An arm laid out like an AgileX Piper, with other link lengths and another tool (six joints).
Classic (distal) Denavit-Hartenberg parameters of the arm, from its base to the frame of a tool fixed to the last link. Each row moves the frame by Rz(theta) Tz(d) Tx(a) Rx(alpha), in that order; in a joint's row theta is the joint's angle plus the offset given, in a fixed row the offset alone. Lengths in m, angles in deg.
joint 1: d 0.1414  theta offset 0  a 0  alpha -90
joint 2: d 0  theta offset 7.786  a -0.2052  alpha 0
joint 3: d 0  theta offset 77.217  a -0.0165  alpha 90
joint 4: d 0.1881  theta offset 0  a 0  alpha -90
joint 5: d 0  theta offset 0  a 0  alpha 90
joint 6: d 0.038  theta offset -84  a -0.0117  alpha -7.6
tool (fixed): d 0.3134  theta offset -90  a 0  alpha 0
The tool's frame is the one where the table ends.
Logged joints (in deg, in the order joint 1, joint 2, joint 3, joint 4, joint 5, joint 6), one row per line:
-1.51 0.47 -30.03 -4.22 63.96 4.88
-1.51 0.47 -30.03 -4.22 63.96 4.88
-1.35 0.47 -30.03 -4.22 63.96 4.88
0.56 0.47 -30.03 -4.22 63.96 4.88
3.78 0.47 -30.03 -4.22 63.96 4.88
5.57 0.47 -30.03 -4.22 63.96 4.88
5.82 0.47 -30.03 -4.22 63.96 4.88
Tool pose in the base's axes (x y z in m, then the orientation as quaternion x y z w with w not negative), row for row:
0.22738 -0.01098 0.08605 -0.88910 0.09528 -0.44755 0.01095
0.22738 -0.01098 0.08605 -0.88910 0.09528 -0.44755 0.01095
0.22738 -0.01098 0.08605 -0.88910 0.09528 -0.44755 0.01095
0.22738 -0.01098 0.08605 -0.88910 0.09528 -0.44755 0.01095
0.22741 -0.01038 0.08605 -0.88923 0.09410 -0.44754 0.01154
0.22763 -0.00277 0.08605 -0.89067 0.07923 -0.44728 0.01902
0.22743 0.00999 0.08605 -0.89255 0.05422 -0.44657 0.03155
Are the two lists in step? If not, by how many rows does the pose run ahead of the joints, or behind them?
The pose runs 2 rows behind the joints: the pose in row i belongs to the joints in row i - 2.
